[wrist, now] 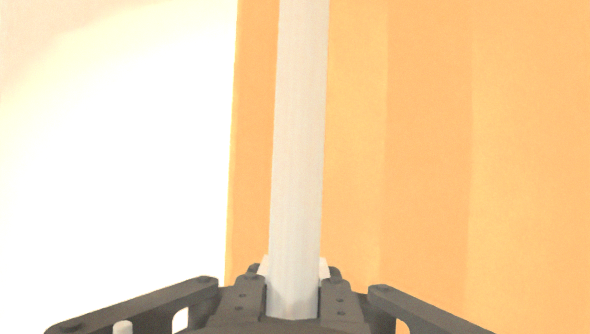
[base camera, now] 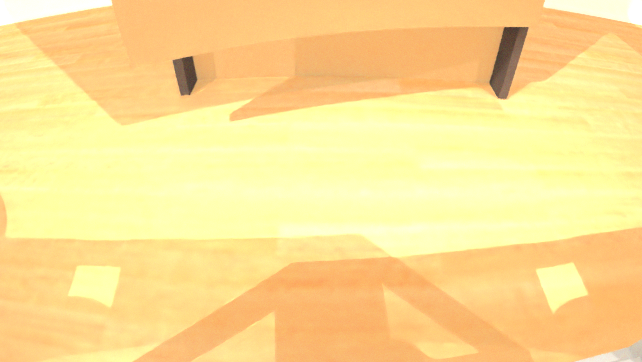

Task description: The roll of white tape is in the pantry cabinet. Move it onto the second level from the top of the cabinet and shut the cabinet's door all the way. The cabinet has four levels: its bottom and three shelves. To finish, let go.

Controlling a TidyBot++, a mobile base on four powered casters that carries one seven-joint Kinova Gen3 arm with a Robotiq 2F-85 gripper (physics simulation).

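Frame: origin at the arm's base, x down, y ahead, z right, level; millimetres.
Seen in the pictures: gripper, fingertip midpoint: (wrist: 294, 273).
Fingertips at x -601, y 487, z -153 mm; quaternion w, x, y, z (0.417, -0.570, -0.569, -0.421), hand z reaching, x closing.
Observation:
A point is followed by its place in that frame.
My gripper (wrist: 294, 273) @[x -601, y 487, z -153 mm] is shut on the long light-grey handle bar (wrist: 300, 150) @[x -667, y 439, z -137 mm], which runs up the wrist view between the fingers. Behind the bar is the flat orange wooden door (wrist: 425, 150) @[x -673, y 502, z -85 mm] of the cabinet, with an upright edge left of the bar. In the base camera view, the lower part of the wooden cabinet (base camera: 325, 15) @[x 220, y 526, z 31 mm] spans the top. How far the door stands open cannot be told. The roll of white tape and the cabinet's shelves do not show in either view.
Two dark cabinet legs (base camera: 186, 76) @[x 361, y 650, z -188 mm] (base camera: 509, 62) @[x 322, y 614, z 339 mm] stand on the wooden floor (base camera: 320, 175) @[x 396, y 445, z 20 mm] in the base camera view. Shadows cross the floor in front of the cabinet. A very bright, pale background lies left of the door edge in the wrist view.

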